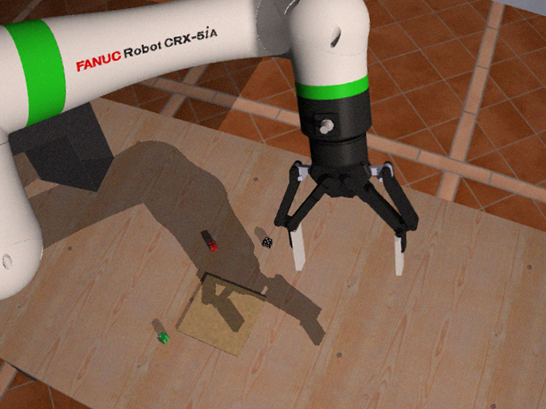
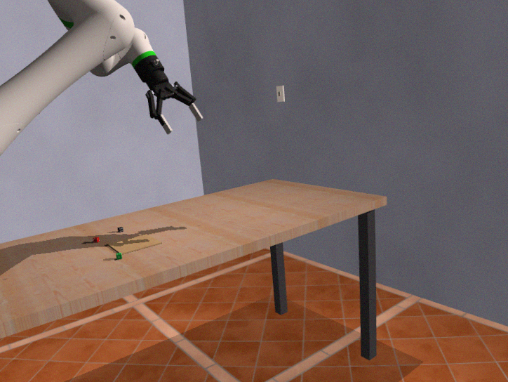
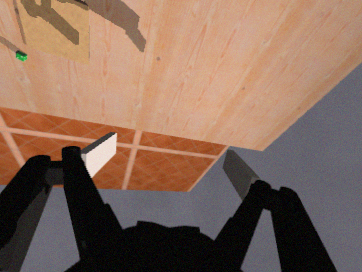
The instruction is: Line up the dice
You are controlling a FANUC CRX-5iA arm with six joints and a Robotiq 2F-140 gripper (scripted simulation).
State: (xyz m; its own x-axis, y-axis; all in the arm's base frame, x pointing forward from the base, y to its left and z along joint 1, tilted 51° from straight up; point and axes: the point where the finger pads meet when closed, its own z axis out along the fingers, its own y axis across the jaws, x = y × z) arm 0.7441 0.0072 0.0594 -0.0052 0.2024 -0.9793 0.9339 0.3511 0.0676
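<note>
Right now my hand is 360 mm above the green die, 340 mm past it and 110 mm to the left of it. Round my hand: red die 360 mm below, 340 mm behind, 120 mm to the left; tan mat 370 mm below, 250 mm behind, 10 mm to the right; black die 360 mm below, 230 mm behind, 170 mm to the left.
</note>
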